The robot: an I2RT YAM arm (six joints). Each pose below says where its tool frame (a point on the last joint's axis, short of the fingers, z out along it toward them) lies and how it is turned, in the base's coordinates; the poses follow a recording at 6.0 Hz.
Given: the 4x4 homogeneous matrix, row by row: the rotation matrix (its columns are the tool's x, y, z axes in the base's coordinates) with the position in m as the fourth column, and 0 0 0 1 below. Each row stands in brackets.
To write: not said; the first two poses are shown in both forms.
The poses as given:
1: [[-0.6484 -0.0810 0.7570 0.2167], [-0.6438 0.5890 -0.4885 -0.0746], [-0.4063 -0.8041 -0.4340 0.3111], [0 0 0 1]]
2: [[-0.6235 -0.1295 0.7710 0.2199], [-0.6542 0.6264 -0.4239 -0.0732], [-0.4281 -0.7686 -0.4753 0.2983], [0 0 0 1]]
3: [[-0.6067 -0.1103 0.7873 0.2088], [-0.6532 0.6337 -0.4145 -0.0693], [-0.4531 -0.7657 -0.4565 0.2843], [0 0 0 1]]
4: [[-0.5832 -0.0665 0.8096 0.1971], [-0.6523 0.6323 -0.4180 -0.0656], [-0.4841 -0.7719 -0.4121 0.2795], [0 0 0 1]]
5: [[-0.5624 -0.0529 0.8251 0.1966], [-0.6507 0.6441 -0.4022 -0.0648], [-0.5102 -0.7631 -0.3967 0.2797], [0 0 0 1]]
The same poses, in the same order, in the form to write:
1: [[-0.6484 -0.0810 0.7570 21.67], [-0.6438 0.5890 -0.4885 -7.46], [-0.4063 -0.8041 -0.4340 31.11], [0 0 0 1]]
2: [[-0.6235 -0.1295 0.7710 21.99], [-0.6542 0.6264 -0.4239 -7.32], [-0.4281 -0.7686 -0.4753 29.83], [0 0 0 1]]
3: [[-0.6067 -0.1103 0.7873 20.88], [-0.6532 0.6337 -0.4145 -6.93], [-0.4531 -0.7657 -0.4565 28.43], [0 0 0 1]]
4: [[-0.5832 -0.0665 0.8096 19.71], [-0.6523 0.6323 -0.4180 -6.56], [-0.4841 -0.7719 -0.4121 27.95], [0 0 0 1]]
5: [[-0.5624 -0.0529 0.8251 19.66], [-0.6507 0.6441 -0.4022 -6.48], [-0.5102 -0.7631 -0.3967 27.97], [0 0 0 1]]
